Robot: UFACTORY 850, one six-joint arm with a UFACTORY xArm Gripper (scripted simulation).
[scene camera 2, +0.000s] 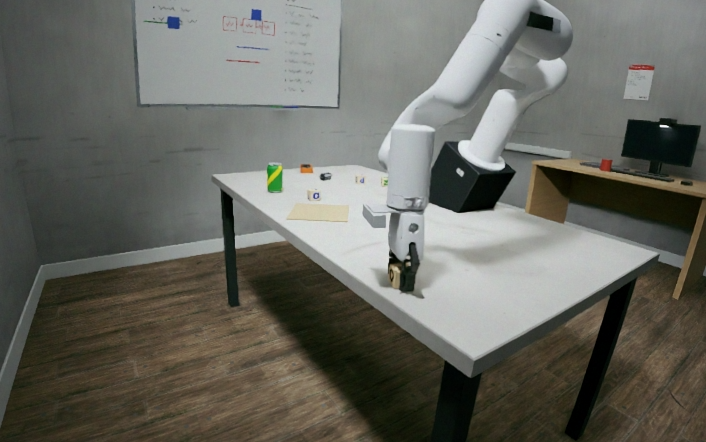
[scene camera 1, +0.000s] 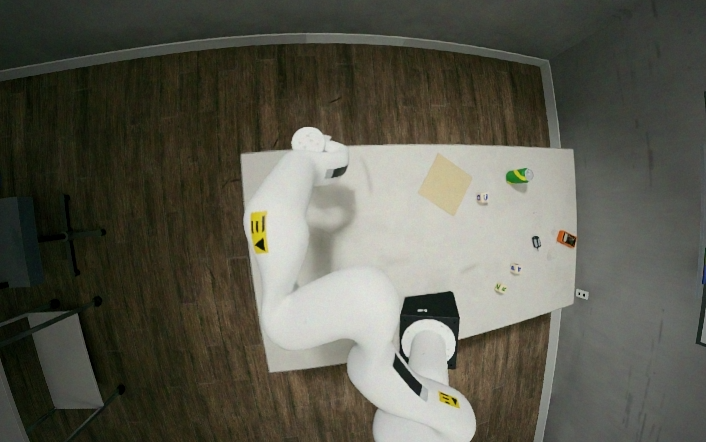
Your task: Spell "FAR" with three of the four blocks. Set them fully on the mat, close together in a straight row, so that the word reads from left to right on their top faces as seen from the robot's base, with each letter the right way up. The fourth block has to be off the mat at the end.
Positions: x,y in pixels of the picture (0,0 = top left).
Scene:
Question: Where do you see a tan mat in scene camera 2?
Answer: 308,212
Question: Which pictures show the tan mat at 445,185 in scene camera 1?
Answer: Scene camera 2 and scene camera 1: all of them.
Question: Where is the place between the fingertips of my gripper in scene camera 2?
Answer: At 400,282

